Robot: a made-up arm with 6 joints.
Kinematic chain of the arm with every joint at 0, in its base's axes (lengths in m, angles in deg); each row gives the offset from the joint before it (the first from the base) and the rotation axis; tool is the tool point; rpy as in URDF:
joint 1: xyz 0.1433 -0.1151 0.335 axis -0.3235 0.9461 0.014
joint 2: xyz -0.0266 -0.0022 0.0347 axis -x
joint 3: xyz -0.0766 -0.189 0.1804 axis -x
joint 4: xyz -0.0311 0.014 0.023 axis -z
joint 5: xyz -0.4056 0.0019 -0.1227 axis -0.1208 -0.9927 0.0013
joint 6: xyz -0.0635 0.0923 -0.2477 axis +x
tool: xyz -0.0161 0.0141 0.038 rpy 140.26 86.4 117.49
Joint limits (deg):
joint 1: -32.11..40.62
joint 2: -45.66..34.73
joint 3: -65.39..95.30
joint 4: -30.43..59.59
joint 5: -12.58..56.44
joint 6: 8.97..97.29
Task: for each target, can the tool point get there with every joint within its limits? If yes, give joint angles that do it. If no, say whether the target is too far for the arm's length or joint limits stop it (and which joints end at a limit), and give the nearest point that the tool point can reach.
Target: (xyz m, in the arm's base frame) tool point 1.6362 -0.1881 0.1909
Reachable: no: too far | nearest point 0.1651 -0.2498 -0.1283 | short by 1.507 m
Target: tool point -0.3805 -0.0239 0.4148
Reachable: yes | joints 19.71 9.44 -13.23 22.39 10.54 84.46
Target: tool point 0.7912 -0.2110 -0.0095
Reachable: no: joint limits stop it (at a limit: joint 1, joint 2, joint 4, joint 6) | nearest point 0.1653 -0.2442 -0.1306 | short by 0.638 m
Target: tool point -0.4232 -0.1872 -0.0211
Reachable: yes | joints -20.27 -25.30 -5.04 -12.62 -6.25 22.41
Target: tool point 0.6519 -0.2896 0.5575
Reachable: no: joint limits stop it (at a limit: joint 1, joint 2, joint 3, joint 4, joint 5, joint 6) | nearest point 0.2344 -0.1096 0.7849 | short by 0.508 m
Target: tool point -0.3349 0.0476 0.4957
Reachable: yes | joints 10.62 4.06 -47.91 11.50 25.45 66.78
